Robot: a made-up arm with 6 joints. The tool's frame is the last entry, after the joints. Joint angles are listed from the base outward. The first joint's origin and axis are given. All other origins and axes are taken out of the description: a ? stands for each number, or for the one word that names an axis. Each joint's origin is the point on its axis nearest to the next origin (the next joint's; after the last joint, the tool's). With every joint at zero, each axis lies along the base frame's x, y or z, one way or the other. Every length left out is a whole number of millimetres.
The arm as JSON. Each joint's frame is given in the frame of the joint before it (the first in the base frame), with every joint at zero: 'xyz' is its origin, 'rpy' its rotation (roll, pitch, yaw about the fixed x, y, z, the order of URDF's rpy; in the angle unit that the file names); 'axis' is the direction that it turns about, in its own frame. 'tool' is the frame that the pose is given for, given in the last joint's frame.
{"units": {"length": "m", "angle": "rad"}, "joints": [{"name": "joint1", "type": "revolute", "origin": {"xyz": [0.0, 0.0, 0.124], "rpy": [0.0, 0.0, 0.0]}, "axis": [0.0, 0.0, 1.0]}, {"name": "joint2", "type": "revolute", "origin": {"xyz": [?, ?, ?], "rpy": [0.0, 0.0, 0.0]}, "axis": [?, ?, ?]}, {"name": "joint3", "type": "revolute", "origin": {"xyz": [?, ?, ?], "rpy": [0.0, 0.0, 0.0]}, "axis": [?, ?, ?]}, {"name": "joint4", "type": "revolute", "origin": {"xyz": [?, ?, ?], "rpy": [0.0, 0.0, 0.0]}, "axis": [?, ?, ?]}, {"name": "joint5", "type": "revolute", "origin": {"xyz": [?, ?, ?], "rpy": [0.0, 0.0, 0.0]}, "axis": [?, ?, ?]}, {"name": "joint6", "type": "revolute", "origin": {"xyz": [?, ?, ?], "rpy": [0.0, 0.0, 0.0]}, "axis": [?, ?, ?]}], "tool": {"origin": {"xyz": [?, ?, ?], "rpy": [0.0, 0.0, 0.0]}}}
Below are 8 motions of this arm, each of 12 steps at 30 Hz.
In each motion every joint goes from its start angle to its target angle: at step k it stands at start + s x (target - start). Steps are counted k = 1, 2, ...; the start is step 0. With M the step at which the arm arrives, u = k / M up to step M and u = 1 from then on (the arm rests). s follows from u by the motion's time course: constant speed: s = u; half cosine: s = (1 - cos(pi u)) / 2; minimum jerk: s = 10 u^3 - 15 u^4 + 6 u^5.
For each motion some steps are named. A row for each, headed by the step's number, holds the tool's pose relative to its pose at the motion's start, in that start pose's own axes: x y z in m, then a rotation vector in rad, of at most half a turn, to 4 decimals.
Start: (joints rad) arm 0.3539 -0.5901 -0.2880 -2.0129 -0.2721 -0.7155
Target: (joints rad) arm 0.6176 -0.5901 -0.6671 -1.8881 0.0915 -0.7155
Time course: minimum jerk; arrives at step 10
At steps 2, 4, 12:
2: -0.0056 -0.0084 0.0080 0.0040 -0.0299 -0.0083
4: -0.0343 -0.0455 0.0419 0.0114 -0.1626 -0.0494
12: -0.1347 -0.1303 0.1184 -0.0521 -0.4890 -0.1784

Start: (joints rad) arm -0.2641 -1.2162 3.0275 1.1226 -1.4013 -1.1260
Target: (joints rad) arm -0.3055 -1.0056 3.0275 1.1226 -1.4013 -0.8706
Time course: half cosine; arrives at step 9
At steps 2, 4, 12:
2: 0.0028 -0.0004 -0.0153 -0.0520 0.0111 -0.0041
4: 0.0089 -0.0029 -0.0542 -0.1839 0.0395 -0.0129
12: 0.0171 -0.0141 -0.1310 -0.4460 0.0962 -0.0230

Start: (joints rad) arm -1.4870 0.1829 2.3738 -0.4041 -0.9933 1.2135
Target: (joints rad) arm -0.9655 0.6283 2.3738 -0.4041 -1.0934 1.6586
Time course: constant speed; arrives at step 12
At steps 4, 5, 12:
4: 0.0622 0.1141 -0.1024 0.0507 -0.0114 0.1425
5: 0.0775 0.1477 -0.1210 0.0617 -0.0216 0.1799
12: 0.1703 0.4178 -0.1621 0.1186 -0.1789 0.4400

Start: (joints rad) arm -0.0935 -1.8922 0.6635 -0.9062 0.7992 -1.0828
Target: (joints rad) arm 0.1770 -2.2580 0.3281 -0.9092 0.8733 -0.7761
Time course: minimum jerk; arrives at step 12
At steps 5, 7, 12:
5: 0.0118 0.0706 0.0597 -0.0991 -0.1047 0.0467
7: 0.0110 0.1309 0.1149 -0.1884 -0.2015 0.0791
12: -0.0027 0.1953 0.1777 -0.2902 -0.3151 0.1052

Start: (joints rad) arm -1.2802 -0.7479 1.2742 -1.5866 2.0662 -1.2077
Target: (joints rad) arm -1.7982 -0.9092 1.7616 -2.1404 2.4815 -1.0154
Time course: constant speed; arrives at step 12
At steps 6, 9, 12:
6: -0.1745 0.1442 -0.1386 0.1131 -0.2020 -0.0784
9: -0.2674 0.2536 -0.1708 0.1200 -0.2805 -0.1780
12: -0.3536 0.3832 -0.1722 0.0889 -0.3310 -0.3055

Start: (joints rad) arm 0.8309 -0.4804 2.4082 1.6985 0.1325 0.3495
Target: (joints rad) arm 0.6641 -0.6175 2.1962 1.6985 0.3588 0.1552
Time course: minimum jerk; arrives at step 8
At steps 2, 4, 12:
2: 0.0072 -0.0058 0.0106 0.0166 -0.0407 -0.0079
4: 0.0322 -0.0288 0.0532 0.0799 -0.1979 -0.0293
12: 0.0573 -0.0594 0.1108 0.1583 -0.3982 -0.0364

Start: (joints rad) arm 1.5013 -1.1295 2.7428 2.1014 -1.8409 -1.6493
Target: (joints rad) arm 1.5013 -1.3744 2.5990 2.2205 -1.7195 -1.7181
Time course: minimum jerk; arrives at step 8
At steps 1, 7, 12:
1: 0.0000 0.0015 0.0012 0.0030 -0.0014 0.0012
7: 0.0079 0.0852 0.0802 0.1730 -0.0895 0.0745
12: 0.0082 0.0865 0.0817 0.1757 -0.0911 0.0757

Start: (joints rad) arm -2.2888 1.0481 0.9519 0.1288 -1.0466 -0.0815
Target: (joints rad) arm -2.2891 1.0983 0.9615 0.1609 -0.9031 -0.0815
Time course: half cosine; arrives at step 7
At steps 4, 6, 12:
4: 0.0211 0.0027 -0.0030 -0.0133 -0.0641 -0.0096
6: 0.0328 0.0042 -0.0049 -0.0214 -0.0996 -0.0143
12: 0.0346 0.0044 -0.0052 -0.0226 -0.1048 -0.0149

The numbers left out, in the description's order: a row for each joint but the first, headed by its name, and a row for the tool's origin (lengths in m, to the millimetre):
joint2: xyz 0.0 0.0 0.0, axis 0.0 1.0 0.0
joint3: xyz 0.0 0.0 0.44, axis 0.0 -1.0 0.0
joint4: xyz 0.507 0.0 0.0, axis -1.0 0.0 0.0
joint5: xyz 0.0 -0.197 0.0, axis 0.0 -1.0 0.0
joint6: xyz 0.0 0.0 0.0, axis -1.0 0.0 0.0
tool: xyz 0.0 0.0 0.0

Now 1 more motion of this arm.
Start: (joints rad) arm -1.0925 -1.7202 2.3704 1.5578 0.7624 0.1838
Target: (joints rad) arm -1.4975 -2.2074 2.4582 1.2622 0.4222 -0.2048
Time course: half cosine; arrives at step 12
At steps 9, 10, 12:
9: -0.0039 -0.3632 -0.0031 0.5124 0.0944 -0.7168
10: -0.0168 -0.3918 -0.0065 0.5705 0.0900 -0.7840
12: -0.0291 -0.4147 -0.0097 0.6205 0.0844 -0.8405

